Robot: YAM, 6 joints.
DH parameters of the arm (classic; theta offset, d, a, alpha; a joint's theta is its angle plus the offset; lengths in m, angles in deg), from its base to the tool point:
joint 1: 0 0.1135 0.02 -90
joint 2: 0 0 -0.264 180
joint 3: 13.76 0 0.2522 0
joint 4: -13.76 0 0.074 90
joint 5: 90 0 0 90
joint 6: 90 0.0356 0 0
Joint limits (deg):
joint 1: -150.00..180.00
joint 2: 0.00..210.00
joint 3: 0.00..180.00
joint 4: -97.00..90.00
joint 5: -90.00..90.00
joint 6: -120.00..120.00
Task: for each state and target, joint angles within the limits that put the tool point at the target. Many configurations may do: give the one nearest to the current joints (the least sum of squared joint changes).
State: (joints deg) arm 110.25 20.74 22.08 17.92 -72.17 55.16
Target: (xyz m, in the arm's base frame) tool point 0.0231 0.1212 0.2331
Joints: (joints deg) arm 63.85 24.04 11.91 15.28 -66.63 55.16
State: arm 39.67 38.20 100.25 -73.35 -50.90 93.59
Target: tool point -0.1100 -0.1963 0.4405
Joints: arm 67.63 13.16 107.78 -78.15 -49.36 93.59
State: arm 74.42 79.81 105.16 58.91 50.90 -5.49
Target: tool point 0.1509 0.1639 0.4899
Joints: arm 55.24 68.88 66.99 59.83 59.03 -5.49
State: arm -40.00 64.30 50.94 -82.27 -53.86 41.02
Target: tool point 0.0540 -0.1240 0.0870
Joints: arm -76.42 99.73 28.72 -61.28 -41.06 41.02
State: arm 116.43 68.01 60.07 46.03 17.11 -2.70
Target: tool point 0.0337 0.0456 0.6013
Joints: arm 75.81 52.19 83.34 50.04 37.14 -2.70
